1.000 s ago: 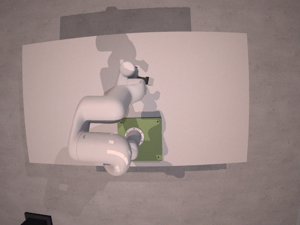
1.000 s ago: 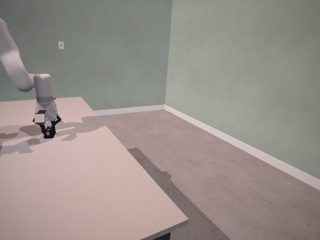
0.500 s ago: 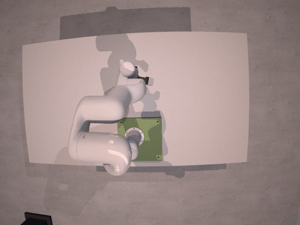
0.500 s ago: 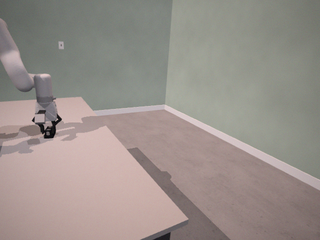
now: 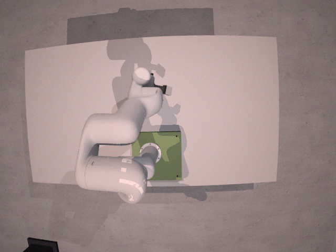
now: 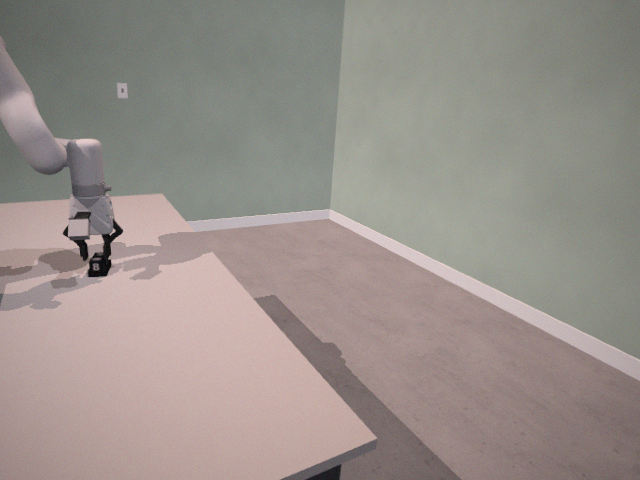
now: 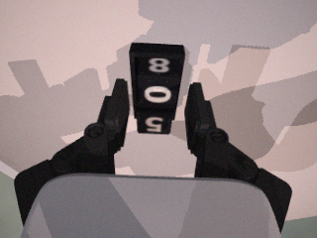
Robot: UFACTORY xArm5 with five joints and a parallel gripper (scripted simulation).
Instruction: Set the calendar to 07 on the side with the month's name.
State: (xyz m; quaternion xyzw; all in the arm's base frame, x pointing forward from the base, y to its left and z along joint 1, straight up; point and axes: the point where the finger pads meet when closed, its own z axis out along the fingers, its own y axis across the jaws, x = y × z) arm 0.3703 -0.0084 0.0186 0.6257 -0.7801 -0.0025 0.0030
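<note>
The black cube is 40 mm below my hand. Round my hand: black calendar tray 20 mm to the left, 50 mm below.
</note>
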